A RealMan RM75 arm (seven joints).
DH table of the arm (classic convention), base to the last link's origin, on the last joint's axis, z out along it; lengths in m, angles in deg. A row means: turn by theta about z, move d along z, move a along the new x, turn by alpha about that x. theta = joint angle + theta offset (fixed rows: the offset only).
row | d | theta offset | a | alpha
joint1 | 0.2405 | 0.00 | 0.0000 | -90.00
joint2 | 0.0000 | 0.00 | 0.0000 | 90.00
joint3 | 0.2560 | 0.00 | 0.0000 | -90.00
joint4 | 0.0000 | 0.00 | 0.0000 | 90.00
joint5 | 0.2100 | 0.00 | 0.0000 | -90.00
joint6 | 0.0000 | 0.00 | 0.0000 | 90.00
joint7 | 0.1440 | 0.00 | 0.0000 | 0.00
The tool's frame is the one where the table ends.
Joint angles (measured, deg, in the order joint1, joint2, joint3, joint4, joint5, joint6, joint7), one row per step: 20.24, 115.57, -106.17, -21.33, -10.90, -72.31, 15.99; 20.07, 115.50, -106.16, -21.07, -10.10, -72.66, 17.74; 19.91, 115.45, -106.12, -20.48, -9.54, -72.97, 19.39; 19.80, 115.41, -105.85, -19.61, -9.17, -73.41, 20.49; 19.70, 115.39, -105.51, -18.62, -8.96, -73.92, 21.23; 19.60, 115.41, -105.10, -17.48, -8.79, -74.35, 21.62
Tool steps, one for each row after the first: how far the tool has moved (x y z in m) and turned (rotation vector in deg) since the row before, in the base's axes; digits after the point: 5 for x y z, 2 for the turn. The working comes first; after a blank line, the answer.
Tool pose at each row, in the base's axes (x y z in m, rotation vector in deg; the steps are taken from these numbers as rounded here): 0.27074, 0.31507, -0.02805, -118.16, 6.05, 49.45; 0.27277, 0.31462, -0.02583, -117.54, 8.41, 50.68; 0.27622, 0.31342, -0.02441, -117.14, 10.82, 51.47; 0.28050, 0.31199, -0.02279, -116.66, 12.68, 51.78; 0.28501, 0.31015, -0.02142, -116.23, 14.14, 51.82; 0.29019, 0.30803, -0.02035, -115.77, 15.43, 51.45

0.00203, -0.00045, 0.00222, -0.42, 1.82, -1.15; 0.00345, -0.00120, 0.00142, -0.59, 1.49, -1.31; 0.00428, -0.00143, 0.00162, -0.27, 0.99, -1.19; 0.00451, -0.00184, 0.00137, -0.14, 0.65, -1.04; 0.00518, -0.00212, 0.00107, 0.00, 0.32, -1.12
